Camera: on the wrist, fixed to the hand. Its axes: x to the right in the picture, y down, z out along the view.
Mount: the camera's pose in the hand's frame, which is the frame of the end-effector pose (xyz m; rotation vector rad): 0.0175 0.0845 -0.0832 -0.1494 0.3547 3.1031
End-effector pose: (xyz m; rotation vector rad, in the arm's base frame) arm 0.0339 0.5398 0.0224 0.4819 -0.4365 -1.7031
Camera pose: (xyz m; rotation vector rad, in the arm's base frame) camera 0.1458 0.5056 -0.0037 -0.2860 -0.2256 1.3391
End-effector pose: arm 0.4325 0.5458 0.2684 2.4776 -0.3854 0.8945
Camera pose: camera 0.3675 0.5158 0.3645 0.4903 2.3985 -0.9029
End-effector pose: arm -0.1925 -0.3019 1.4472 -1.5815 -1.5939 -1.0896
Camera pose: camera -0.1195 -0.3727 1.5107 -1.4163 1.5991 0.5302
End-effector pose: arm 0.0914 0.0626 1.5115 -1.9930 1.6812 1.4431
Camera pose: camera 0.0657 -0.0332 1.5788 -1.1588 -1.5272 -0.0817
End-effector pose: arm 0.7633 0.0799 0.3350 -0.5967 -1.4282 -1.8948
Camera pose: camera 0.8182 -0.0179 0.3774 -1.0387 0.6425 0.6066
